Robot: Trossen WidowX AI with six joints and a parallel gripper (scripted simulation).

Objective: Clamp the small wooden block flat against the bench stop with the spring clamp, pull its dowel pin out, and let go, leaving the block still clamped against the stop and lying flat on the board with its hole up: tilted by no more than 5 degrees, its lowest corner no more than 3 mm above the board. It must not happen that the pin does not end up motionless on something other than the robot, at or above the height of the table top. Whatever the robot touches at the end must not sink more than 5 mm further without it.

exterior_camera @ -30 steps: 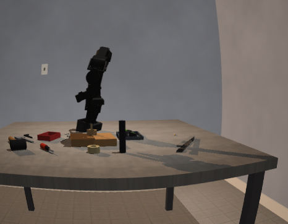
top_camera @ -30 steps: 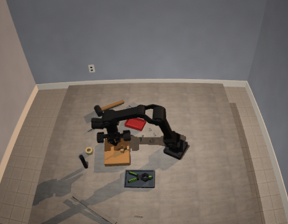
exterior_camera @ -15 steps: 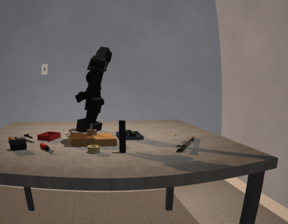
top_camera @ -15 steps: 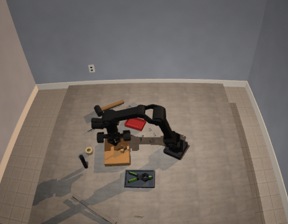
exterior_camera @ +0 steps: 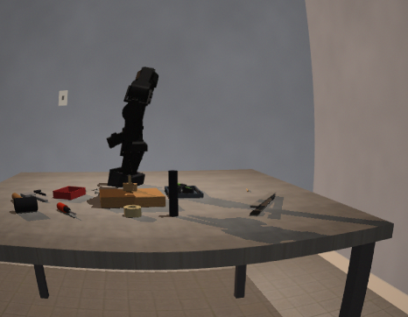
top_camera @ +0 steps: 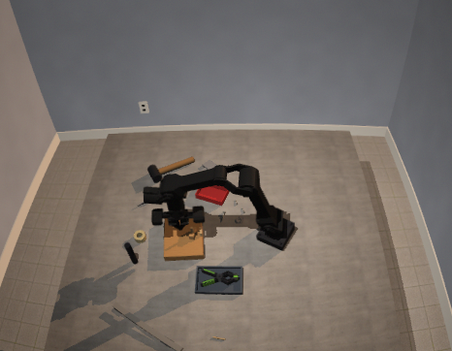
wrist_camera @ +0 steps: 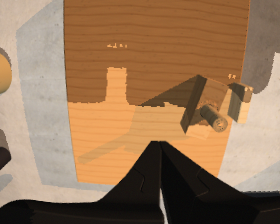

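My gripper is now 7 cm above the dowel pin, 3 cm past it and 2 cm to the left of it. From my hand the other things lie so: wooden board: 11 cm below, 2 cm to the right; bench stop: 8 cm below, 7 cm behind, 3 cm to the right; small wooden block: 8 cm below, 4 cm behind, 2 cm to the right.
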